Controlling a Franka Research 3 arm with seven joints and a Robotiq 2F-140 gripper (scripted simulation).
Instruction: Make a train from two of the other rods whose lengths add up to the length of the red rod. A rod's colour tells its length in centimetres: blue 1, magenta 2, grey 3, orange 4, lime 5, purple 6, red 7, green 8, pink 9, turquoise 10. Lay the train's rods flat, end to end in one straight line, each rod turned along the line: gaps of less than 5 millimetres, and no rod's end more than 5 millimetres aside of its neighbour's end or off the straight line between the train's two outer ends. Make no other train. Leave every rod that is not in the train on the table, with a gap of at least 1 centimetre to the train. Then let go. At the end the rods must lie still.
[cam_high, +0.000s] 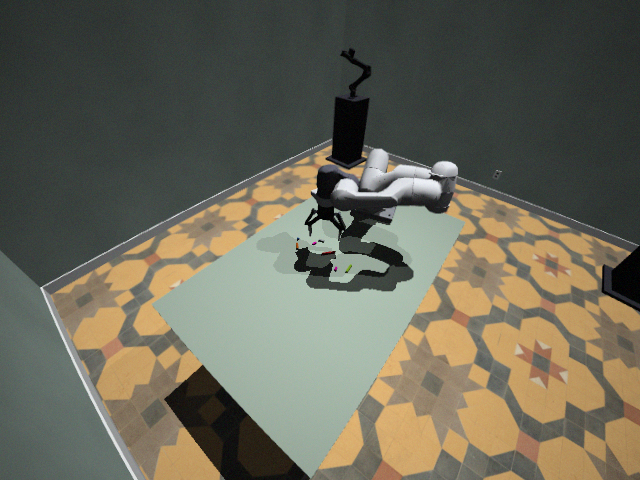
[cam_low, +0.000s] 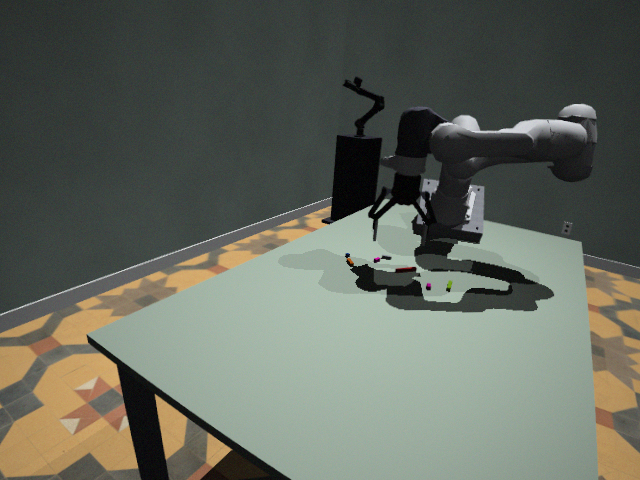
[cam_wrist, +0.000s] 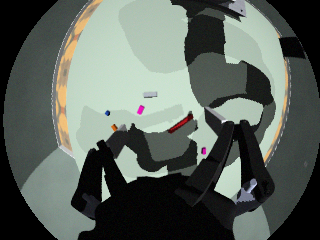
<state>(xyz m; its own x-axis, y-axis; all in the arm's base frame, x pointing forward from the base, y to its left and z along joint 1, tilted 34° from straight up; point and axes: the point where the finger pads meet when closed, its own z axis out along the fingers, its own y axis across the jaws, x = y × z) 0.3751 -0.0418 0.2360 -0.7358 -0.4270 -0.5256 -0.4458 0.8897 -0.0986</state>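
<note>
Right now my hand is 80 mm above the grey rod, 50 mm to the left of it and 30 mm past it. The rest, counted from my hand: red rod: 80 mm below, 40 mm to the left, 10 mm ahead; blue rod: 150 mm to the right, 80 mm below, 50 mm ahead; orange rod: 110 mm to the right, 90 mm ahead, 80 mm below.
</note>
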